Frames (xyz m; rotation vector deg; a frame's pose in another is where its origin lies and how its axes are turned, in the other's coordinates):
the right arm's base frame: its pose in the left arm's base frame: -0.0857 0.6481 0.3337 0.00 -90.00 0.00
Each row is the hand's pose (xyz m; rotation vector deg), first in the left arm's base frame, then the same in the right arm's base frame.
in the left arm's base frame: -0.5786 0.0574 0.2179 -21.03 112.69 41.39
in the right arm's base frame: -0.1158 -0.5907 0.4929 -16.29 -144.38 -49.95
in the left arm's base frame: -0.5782 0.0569 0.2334 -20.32 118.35 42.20
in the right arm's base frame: -0.1003 -0.5912 0.4925 -16.77 -139.08 -47.93
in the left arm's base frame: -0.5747 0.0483 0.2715 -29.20 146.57 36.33
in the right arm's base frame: -0.0622 -0.5998 0.4890 -4.43 -113.34 -40.73
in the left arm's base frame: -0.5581 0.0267 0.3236 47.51 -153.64 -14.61
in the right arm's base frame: -0.0101 -0.6214 0.4724 17.62 -68.18 -33.27
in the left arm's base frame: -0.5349 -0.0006 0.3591 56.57 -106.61 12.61
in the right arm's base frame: 0.0254 -0.6487 0.4492 41.85 -23.25 -26.59
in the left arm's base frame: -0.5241 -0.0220 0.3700 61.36 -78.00 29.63
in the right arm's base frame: 0.0363 -0.6701 0.4384 58.78 2.29 -20.50
